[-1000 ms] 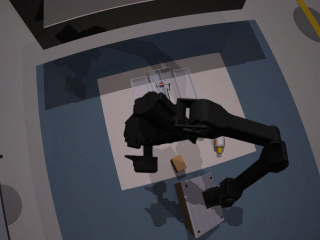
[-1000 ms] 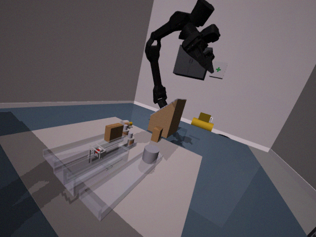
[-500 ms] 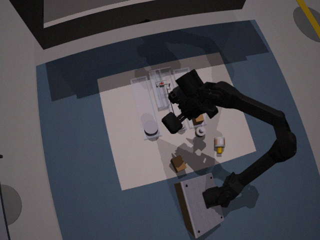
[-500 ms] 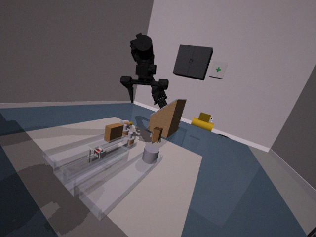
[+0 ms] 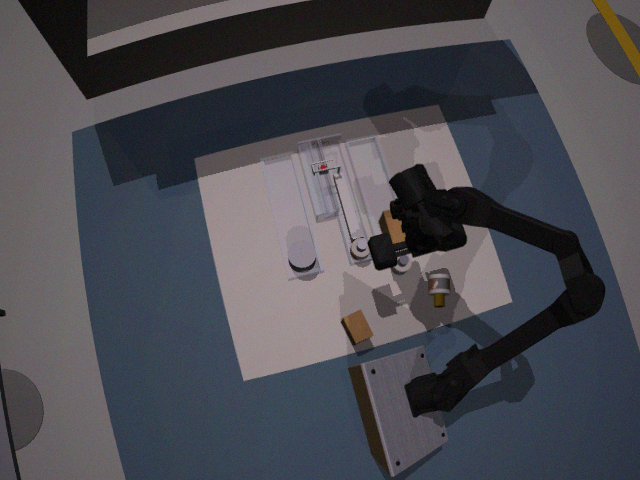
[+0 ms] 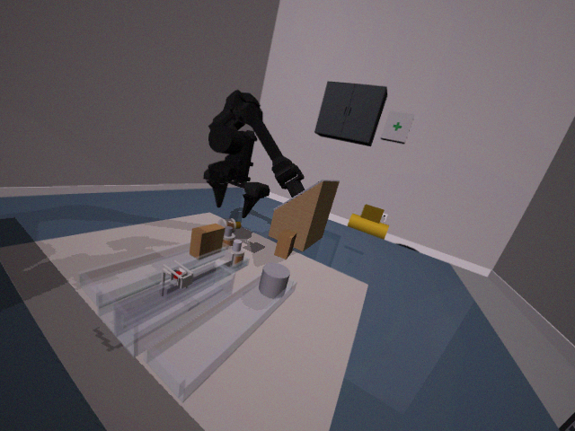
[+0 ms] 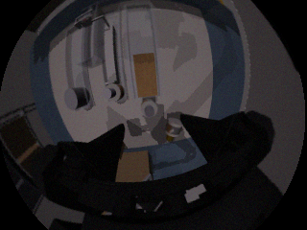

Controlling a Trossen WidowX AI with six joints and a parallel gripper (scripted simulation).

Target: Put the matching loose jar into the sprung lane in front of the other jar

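Now: the dark grey cylinder 7 cm ahead of my gripper tip, 21 cm to the left of it and 8 cm below it. Also, from my gripper tip: clear sprung lane (21 cm ahead, 10 cm to the left, 9 cm below).
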